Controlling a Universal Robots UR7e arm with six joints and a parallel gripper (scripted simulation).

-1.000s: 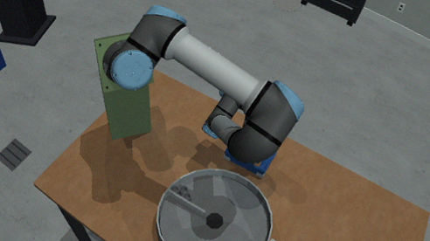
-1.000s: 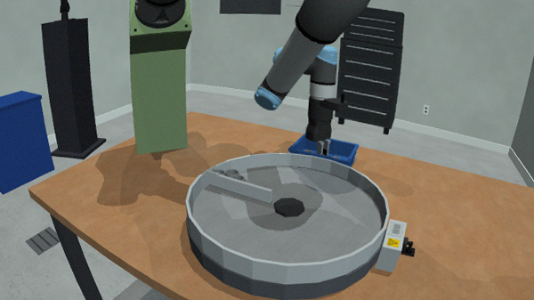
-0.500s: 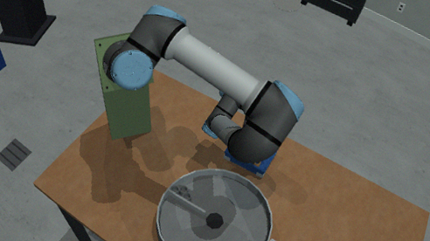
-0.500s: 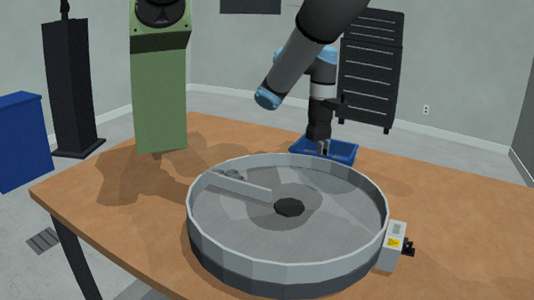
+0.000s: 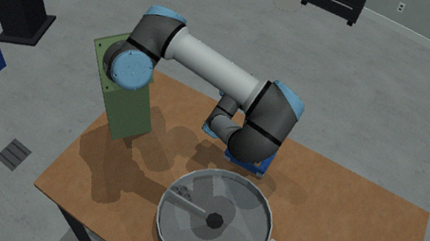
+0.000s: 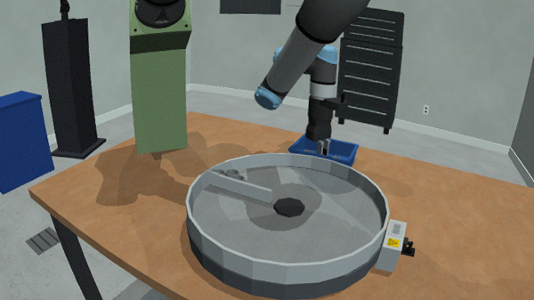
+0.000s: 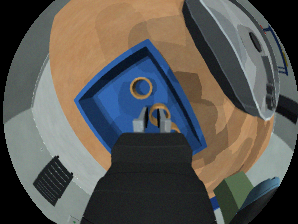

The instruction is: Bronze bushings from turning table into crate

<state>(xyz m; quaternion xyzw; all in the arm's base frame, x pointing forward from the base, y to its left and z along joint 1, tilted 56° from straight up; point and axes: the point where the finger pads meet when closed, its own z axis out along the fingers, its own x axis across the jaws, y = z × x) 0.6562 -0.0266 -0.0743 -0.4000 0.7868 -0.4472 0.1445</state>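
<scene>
Now: hand 10 mm short of the blue crate, 20 mm to the right of it and 10 mm above it. Also, from my hand: grey turning table (90 mm behind, 340 mm to the right, 20 mm above).
</scene>
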